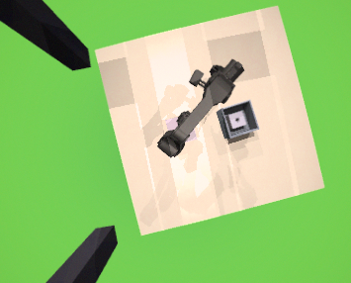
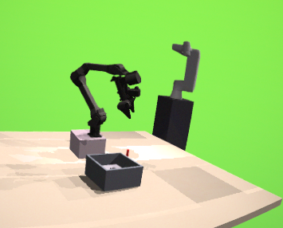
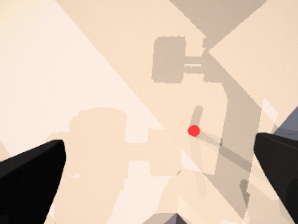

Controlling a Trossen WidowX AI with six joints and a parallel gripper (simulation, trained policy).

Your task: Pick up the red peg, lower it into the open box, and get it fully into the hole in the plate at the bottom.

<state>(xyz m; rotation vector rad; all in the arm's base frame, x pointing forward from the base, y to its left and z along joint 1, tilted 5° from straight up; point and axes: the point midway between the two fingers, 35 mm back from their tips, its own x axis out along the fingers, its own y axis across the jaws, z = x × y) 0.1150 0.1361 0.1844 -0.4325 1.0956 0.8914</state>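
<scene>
Right now the red peg is 2 cm ahead of my gripper tip, 1 cm to the right of it and 22 cm below it. Round my gripper tip: grey box 21 cm ahead, 17 cm to the right, 23 cm below.
</scene>
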